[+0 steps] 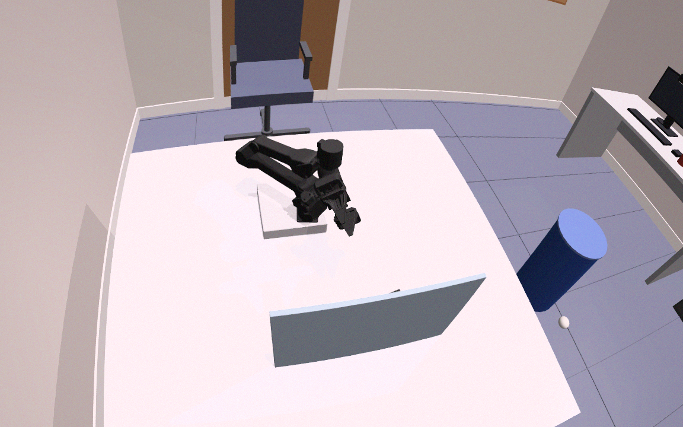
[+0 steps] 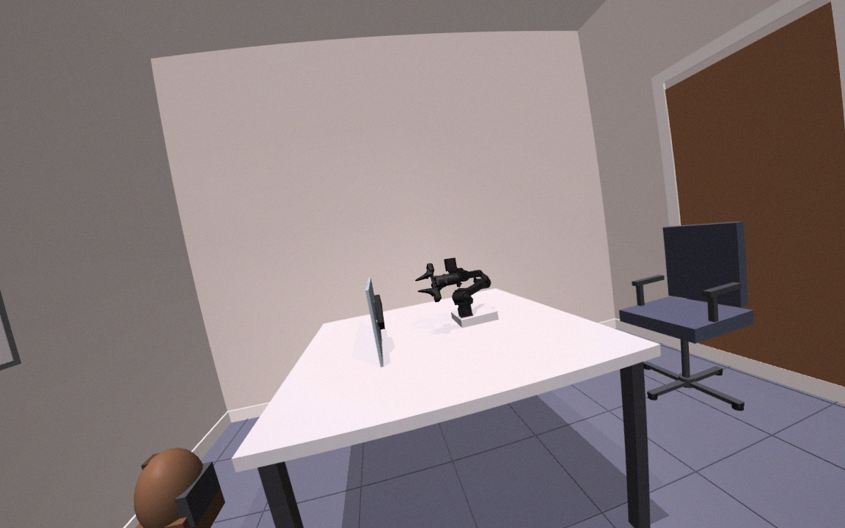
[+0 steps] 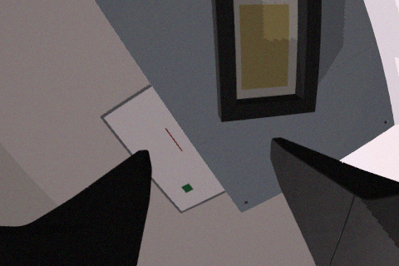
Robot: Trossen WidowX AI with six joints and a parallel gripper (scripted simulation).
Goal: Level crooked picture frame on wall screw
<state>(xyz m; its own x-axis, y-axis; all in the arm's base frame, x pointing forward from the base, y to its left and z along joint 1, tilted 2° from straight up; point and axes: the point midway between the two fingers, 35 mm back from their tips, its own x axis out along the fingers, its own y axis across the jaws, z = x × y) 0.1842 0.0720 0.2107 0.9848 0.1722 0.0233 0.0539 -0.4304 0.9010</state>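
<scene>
Now: the picture frame 200 mm ahead of my gripper tip, 90 mm below it and 60 mm to the left of it. From my gripper tip the other things lie so: wall panel 210 mm ahead, 90 mm below, 60 mm to the left.
</scene>
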